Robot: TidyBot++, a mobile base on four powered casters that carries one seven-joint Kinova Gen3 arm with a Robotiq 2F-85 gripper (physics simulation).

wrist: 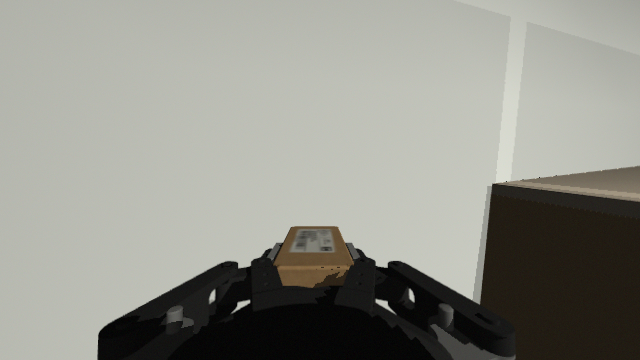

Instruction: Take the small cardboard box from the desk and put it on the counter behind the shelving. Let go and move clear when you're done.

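Places are measured from the arm's base along level axes (x ahead, y left, z up), in millimetres.
Pixels of known places: gripper, fingertip midpoint: (314, 254).
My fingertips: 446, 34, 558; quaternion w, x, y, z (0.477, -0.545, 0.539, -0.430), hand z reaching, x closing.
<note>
Behind a point stands the place of what it marks, as x, y, z.
The small cardboard box (312, 257) {408, 32, 578} is brown with a white printed label on its upper face, at the lower middle of the wrist view. My gripper (314, 254) {446, 34, 558} is shut on it, with one finger pad on each of its left and right sides. The box is held up, with pale wall behind it. At the right stands a dark-sided block with a light tan top (600, 183) {926, -895, 513}, which looks like the end of a counter. The box is to the left of it and apart from it. The desk and the shelving do not show in this view.
A pale grey wall (250, 125) {733, 191, 713} fills much of the view, with a lighter vertical strip (511, 100) {1027, -668, 813} at the right. The dark side (560, 270) {807, -651, 284} of the counter-like block rises at the lower right, close to the gripper's right linkage.
</note>
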